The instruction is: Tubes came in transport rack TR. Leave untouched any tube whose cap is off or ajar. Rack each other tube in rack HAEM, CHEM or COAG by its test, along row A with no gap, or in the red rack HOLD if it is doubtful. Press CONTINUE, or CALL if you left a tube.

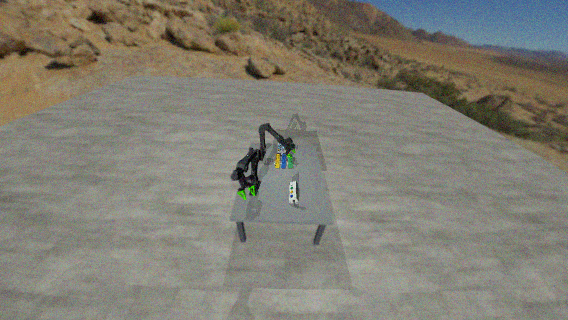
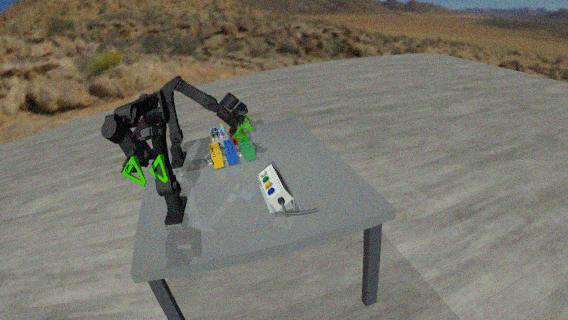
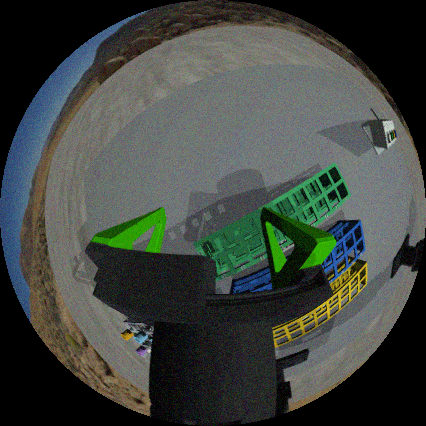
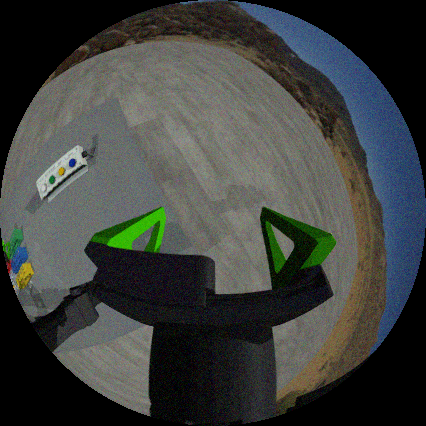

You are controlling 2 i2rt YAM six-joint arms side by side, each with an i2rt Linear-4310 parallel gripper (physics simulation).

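Where they show: left gripper, fingertip midpoint: (image 1: 293, 155) (image 2: 250, 135) (image 3: 212, 212); right gripper, fingertip midpoint: (image 1: 250, 197) (image 2: 156, 183) (image 4: 212, 211); left arm's base, origin of the base link: (image 1: 261, 155) (image 2: 178, 160); right arm's base, origin of the base link: (image 1: 255, 188) (image 2: 176, 210).
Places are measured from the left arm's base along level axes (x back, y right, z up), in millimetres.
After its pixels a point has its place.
My left gripper (image 2: 245, 129) {x -401, y -4, z 64 mm} (image 3: 212, 212) {x -401, y -4, z 64 mm} is open and empty, above the far end of the green rack (image 1: 290, 161) {x -377, y 110, z 57 mm} (image 2: 247, 150) {x -379, y 165, z 49 mm} (image 4: 16, 237). The blue rack (image 1: 283, 161) {x -293, y 94, z 30 mm} (image 2: 230, 153) {x -300, y 180, z 55 mm} (image 4: 20, 258) and yellow rack (image 1: 277, 161) {x -228, y 142, z 58 mm} (image 2: 216, 156) {x -234, y 189, z 57 mm} (image 4: 25, 275) stand beside it; their labels are unreadable. Tubes (image 1: 281, 148) (image 2: 217, 132) (image 3: 140, 338) with coloured caps stand behind them; how their caps sit is too small to tell. Part of red HOLD (image 2: 235, 142) {x -316, y -78, z 13 mm} shows beneath the left gripper. My right gripper (image 1: 249, 196) {x -138, y 881, z 277 mm} (image 2: 153, 179) {x -138, y 881, z 277 mm} (image 4: 212, 211) {x -138, y 881, z 277 mm} is open and empty, away from the racks.
The white button console (image 1: 294, 186) {x -443, y 528, z 74 mm} (image 2: 281, 192) {x -479, y 660, z 71 mm} (image 3: 382, 136) (image 4: 66, 160) {x -463, y 607, z 71 mm} stands nearer the front of the grey table (image 1: 312, 212) {x -654, y 729, z 0 mm} (image 2: 340, 215) {x -651, y 761, z 0 mm}, with green, yellow and blue buttons and a cable. The left arm (image 2: 197, 95) {x -176, y 17, z 325 mm} reaches over the racks' far end.
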